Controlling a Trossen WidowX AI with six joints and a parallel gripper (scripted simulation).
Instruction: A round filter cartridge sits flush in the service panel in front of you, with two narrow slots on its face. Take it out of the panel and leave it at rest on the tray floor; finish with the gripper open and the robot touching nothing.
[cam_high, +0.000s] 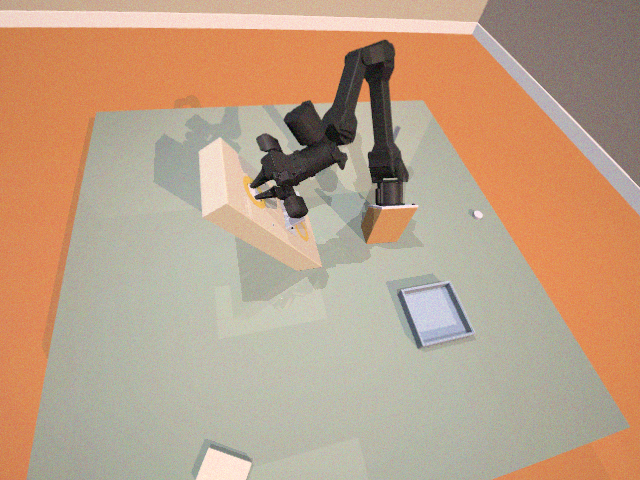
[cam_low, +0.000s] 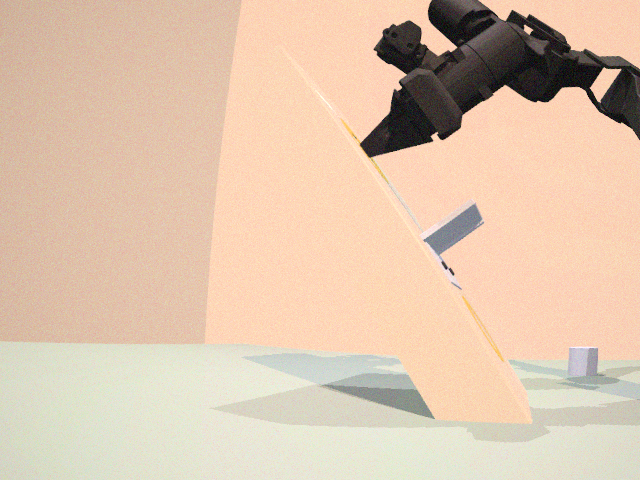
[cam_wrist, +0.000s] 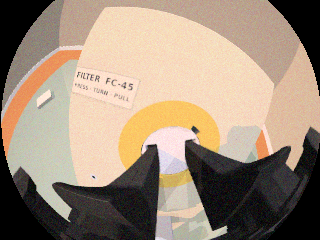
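My gripper tip is now 10 mm short of the round filter cartridge and 10 mm above it. The rest, counted from my gripper tip: grey tray 480 mm behind, 210 mm to the left, 220 mm below; grey bracket 90 mm behind, 20 mm to the right, 90 mm below; cream service panel 40 mm behind, 10 mm to the right, 80 mm below.
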